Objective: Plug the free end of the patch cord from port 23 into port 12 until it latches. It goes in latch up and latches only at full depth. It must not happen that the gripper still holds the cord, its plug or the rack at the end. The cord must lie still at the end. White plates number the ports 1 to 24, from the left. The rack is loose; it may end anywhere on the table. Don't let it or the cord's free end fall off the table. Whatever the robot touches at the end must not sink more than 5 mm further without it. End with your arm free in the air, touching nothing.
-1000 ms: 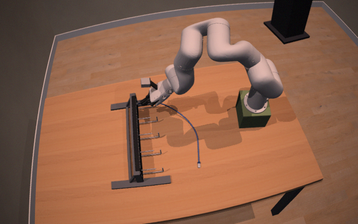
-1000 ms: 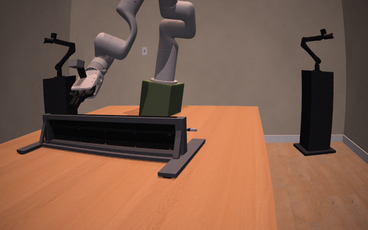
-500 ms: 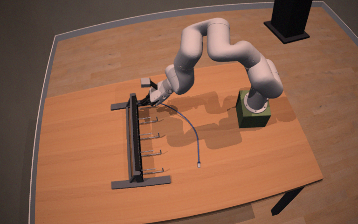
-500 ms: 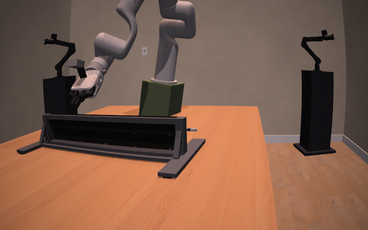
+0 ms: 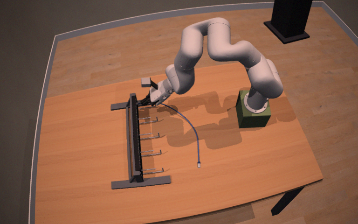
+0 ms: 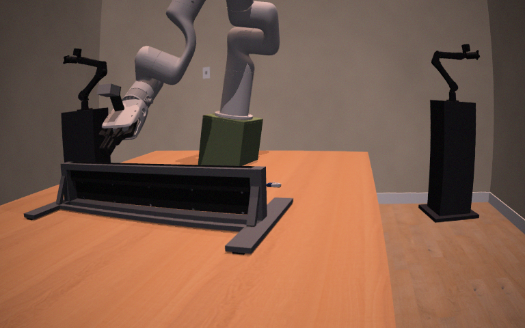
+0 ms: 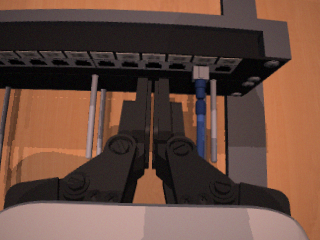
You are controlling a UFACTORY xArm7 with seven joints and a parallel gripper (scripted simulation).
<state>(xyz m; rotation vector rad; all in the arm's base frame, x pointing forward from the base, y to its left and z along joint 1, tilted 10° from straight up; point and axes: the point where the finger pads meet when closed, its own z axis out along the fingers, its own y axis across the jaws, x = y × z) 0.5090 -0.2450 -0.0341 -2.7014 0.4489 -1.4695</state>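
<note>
Now: the cord plug 38 cm to the left of my hand, 14 cm behind it and 12 cm below it.
</note>
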